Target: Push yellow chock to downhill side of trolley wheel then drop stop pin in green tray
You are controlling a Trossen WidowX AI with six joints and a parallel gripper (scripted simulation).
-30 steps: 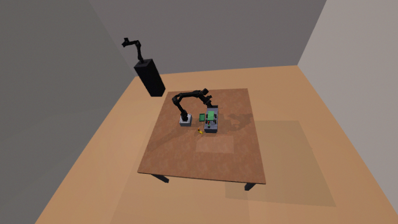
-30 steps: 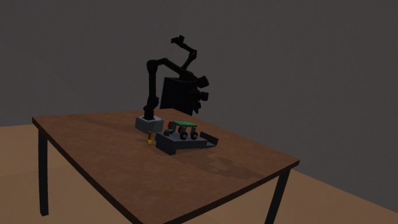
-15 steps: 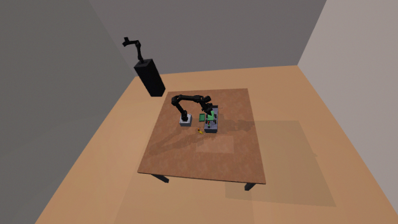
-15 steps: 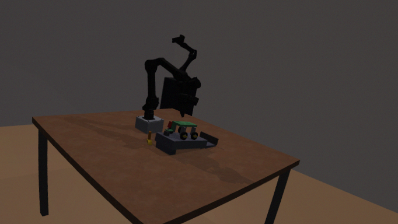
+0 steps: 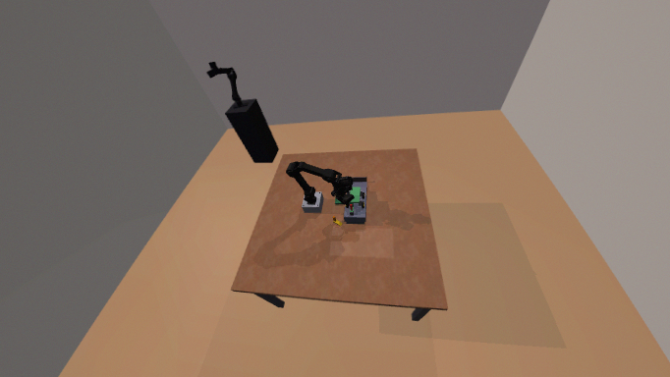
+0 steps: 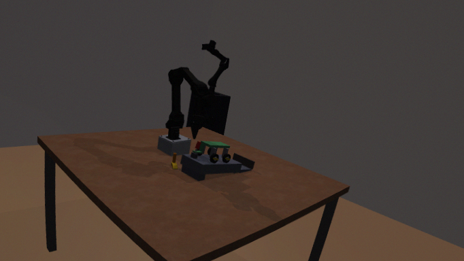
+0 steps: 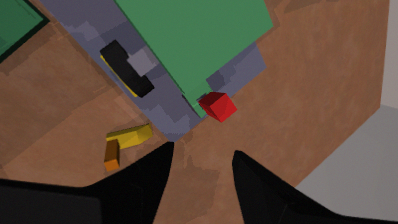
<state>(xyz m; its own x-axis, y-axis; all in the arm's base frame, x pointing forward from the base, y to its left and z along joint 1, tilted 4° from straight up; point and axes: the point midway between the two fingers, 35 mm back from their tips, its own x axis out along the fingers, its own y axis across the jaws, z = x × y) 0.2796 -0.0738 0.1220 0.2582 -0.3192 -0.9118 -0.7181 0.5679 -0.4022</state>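
Now: the stop pin 5 cm below my gripper tip and 3 cm ahead of it. From my gripper tip the other things lie so: yellow-orange chock: 15 cm below, 8 cm behind, 4 cm to the right; then grey ramp: 13 cm below, 11 cm to the left, 4 cm ahead; then trolley: 10 cm to the left, 6 cm below, 4 cm ahead.
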